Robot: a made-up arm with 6 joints. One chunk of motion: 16 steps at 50 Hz.
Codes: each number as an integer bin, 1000 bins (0 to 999) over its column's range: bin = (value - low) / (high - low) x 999, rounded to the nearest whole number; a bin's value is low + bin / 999 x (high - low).
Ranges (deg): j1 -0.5..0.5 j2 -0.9..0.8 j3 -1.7..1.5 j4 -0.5..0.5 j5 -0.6..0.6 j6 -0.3..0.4
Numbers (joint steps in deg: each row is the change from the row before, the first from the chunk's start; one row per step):
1: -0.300 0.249 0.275 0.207 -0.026 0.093
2: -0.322 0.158 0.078 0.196 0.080 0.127
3: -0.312 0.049 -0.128 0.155 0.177 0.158
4: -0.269 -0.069 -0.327 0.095 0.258 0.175
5: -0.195 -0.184 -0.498 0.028 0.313 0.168
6: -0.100 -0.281 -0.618 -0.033 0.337 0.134
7: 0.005 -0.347 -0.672 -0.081 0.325 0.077
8: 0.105 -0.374 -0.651 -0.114 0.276 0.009
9: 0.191 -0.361 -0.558 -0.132 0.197 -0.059
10: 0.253 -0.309 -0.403 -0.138 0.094 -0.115
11: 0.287 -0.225 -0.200 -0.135 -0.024 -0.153
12: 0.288 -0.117 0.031 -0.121 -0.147 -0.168
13: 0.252 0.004 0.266 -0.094 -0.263 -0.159
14: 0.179 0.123 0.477 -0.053 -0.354 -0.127
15: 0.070 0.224 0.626 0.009 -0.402 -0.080
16: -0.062 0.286 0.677 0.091 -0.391 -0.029
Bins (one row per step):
1: 200 675 617 706 478 561
2: 178 622 555 695 566 609
3: 188 558 491 654 647 654
4: 231 488 429 594 714 678
5: 305 421 375 527 760 668
6: 400 364 338 467 780 619
7: 504 325 321 419 770 538
8: 604 309 327 386 729 441
9: 690 317 357 368 664 344
10: 752 347 405 362 578 264
11: 786 397 468 365 480 210
12: 787 460 540 379 377 188
13: 751 531 614 406 281 201
14: 678 601 680 447 205 247
15: 569 661 726 508 165 314
16: 438 697 742 590 174 387

